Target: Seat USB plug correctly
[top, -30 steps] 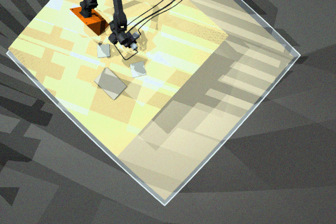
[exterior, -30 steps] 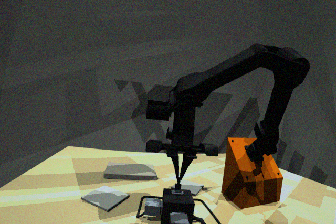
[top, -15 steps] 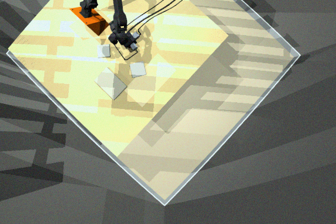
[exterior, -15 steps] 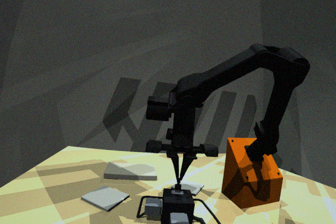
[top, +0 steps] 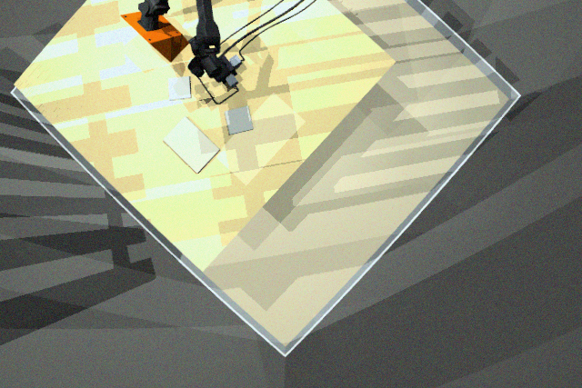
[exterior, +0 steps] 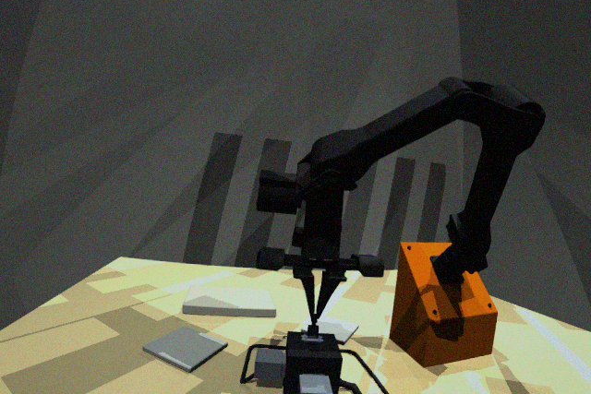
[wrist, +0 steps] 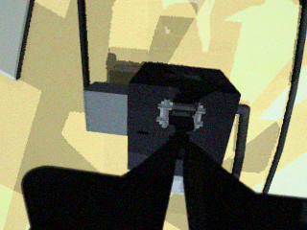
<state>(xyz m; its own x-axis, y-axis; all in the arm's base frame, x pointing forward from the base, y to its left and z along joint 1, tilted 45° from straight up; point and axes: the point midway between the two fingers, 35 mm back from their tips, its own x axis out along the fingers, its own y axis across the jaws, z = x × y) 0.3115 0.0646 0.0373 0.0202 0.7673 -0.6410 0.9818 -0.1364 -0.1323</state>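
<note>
My gripper tip is 20 mm above the dark USB plug. The rest, counted from my gripper tip: plate (200 mm ahead, 110 mm below, 100 mm to the right).
</note>
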